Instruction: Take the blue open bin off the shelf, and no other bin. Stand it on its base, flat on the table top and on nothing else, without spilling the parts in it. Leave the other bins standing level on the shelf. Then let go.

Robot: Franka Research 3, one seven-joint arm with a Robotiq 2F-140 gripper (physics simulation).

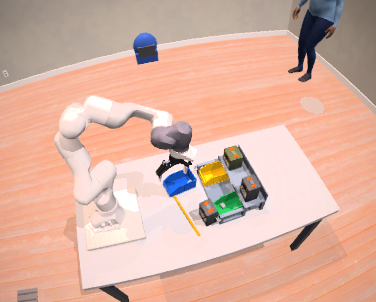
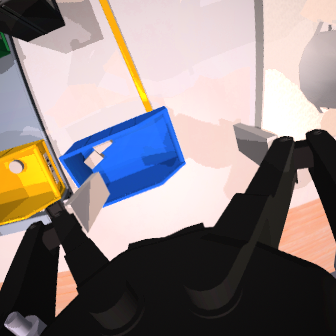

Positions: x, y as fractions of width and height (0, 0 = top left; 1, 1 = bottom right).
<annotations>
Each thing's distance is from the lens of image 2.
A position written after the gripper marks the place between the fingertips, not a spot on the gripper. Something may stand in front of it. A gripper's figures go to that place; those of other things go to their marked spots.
gripper (image 2: 0.50, 0.48): 19 cm
blue bin (image 2: 0.43, 0.46): 36 cm
</annotations>
